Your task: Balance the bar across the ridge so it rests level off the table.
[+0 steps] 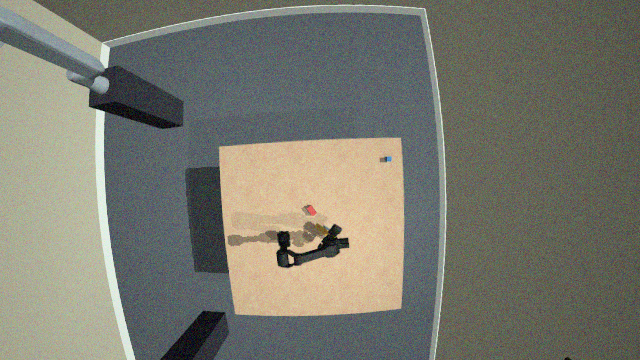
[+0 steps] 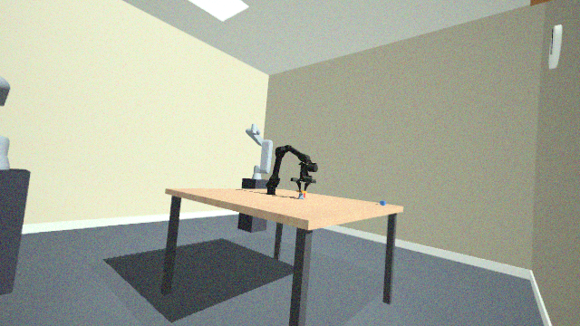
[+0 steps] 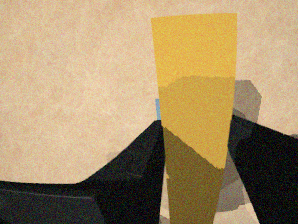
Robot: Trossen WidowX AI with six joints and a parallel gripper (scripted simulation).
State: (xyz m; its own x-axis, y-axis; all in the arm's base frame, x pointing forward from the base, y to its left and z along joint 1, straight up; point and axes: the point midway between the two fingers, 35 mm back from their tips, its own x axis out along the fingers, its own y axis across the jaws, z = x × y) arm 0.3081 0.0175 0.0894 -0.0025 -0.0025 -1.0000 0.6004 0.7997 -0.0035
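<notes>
Right now my gripper tip is 20 mm past the yellow bar and 20 mm to the right of it. Also, from my gripper tip: small blue cube 430 mm ahead, 480 mm to the left, 40 mm below; red block 110 mm behind, 160 mm to the left, 40 mm below.
</notes>
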